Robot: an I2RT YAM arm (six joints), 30 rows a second.
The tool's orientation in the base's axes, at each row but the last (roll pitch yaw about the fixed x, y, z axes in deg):
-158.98 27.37 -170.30
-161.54 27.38 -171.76
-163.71 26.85 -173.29
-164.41 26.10 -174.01
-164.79 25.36 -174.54
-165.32 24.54 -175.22
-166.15 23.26 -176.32
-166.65 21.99 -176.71
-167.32 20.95 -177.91
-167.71 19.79 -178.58
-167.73 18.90 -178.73
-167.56 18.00 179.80
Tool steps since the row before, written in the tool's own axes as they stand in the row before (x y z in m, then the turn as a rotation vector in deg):
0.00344 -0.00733 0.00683 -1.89 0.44 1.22
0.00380 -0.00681 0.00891 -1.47 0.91 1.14
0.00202 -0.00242 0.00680 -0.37 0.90 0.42
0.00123 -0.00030 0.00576 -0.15 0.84 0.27
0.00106 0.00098 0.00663 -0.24 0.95 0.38
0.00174 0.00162 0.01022 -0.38 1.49 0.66
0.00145 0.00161 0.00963 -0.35 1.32 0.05
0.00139 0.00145 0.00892 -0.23 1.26 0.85
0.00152 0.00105 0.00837 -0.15 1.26 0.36
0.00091 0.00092 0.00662 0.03 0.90 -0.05
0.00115 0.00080 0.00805 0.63 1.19 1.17
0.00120 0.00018 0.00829 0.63 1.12 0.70
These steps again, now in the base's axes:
0.00025 -0.00938 -0.00491 2.25 0.36 -0.28
0.00086 -0.00925 -0.00734 1.84 0.77 -0.54
0.00133 -0.00410 -0.00613 0.53 0.81 -0.42
0.00149 -0.00169 -0.00545 0.27 0.77 -0.37
0.00196 -0.00061 -0.00647 0.40 0.86 -0.45
0.00277 -0.00079 -0.01009 0.66 1.33 -0.77
0.00255 -0.00058 -0.00952 0.38 1.30 -0.20
0.00212 -0.00053 -0.00888 0.57 1.06 -0.95
0.00161 -0.00075 -0.00838 0.32 1.16 -0.53
0.00141 -0.00048 -0.00658 0.00 0.89 -0.14
0.00154 -0.00090 -0.00798 -0.16 0.91 -1.52
0.00137 -0.00161 -0.00811 -0.31 0.94 -1.07

